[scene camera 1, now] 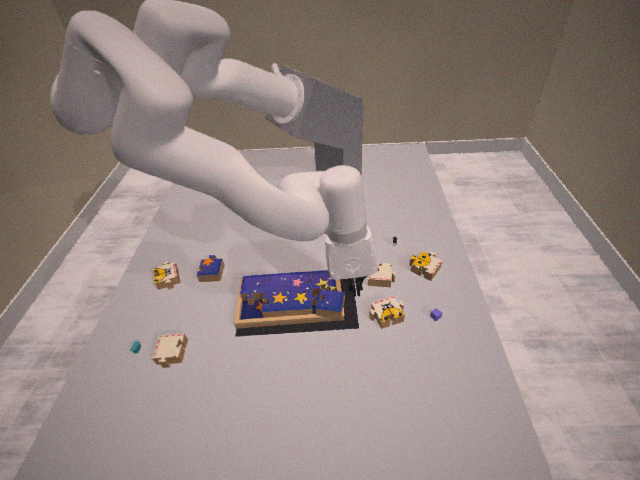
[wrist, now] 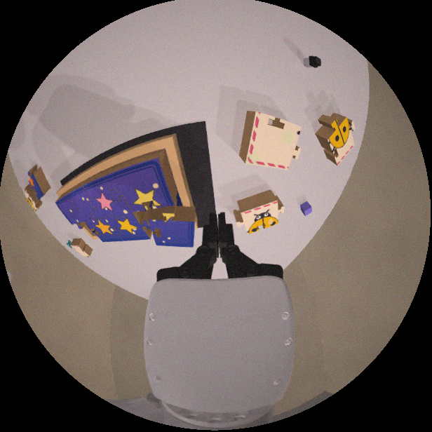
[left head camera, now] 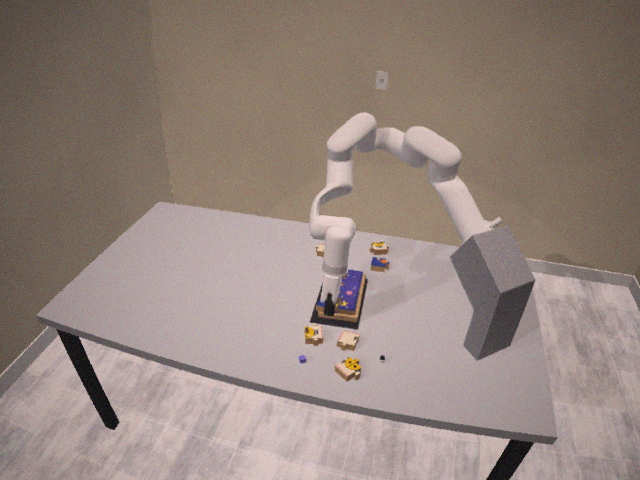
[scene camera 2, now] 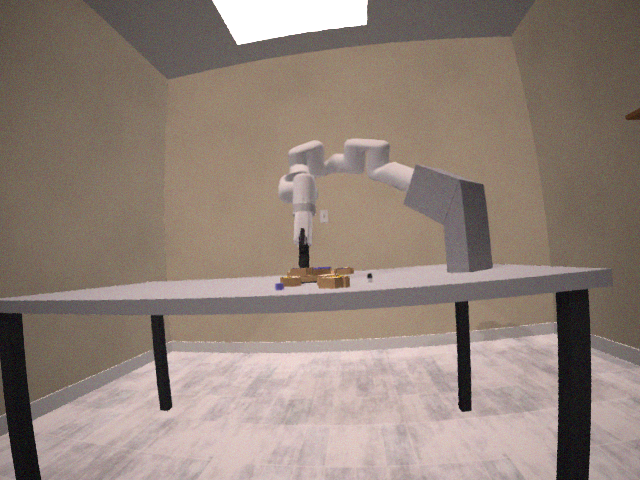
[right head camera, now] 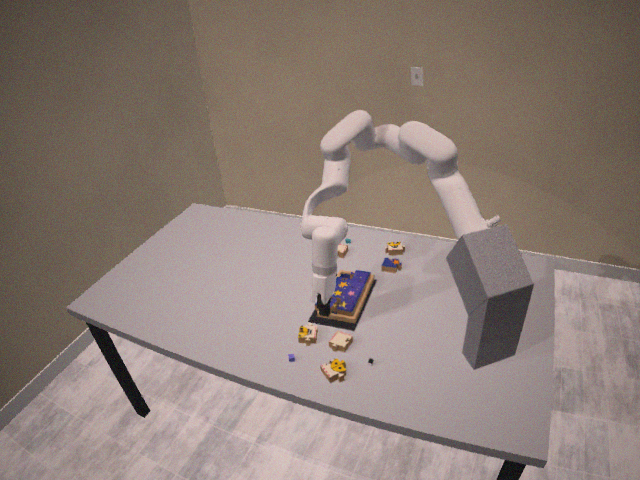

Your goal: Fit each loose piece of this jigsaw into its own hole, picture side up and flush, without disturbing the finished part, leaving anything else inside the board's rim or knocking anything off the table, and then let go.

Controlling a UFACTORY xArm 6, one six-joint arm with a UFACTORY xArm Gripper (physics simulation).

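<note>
My gripper (wrist: 217, 221) (scene camera 1: 357, 293) is shut and empty, low beside the board's end nearest the ladybug pieces. The board (wrist: 181, 172) (scene camera 1: 289, 323) holds a blue starry picture. A blue corner piece (scene camera 1: 329, 303) (wrist: 175, 237) sits raised and askew over its corner, next to my fingers. A gap with orange marks shows at the opposite corner in scene camera 1. A loose blue piece with an orange star (scene camera 1: 210, 269) (left head camera: 379, 264) (right head camera: 391, 265) lies on the table, picture side up, beyond the board's other end.
Cream pieces (scene camera 1: 169, 349) (wrist: 272, 142) and ladybug pieces (scene camera 1: 165, 274) (scene camera 1: 387, 311) (scene camera 1: 426, 264) lie around the board. A purple cube (scene camera 1: 436, 314), a teal block (scene camera 1: 135, 346) and a small black object (scene camera 1: 394, 240) lie farther out.
</note>
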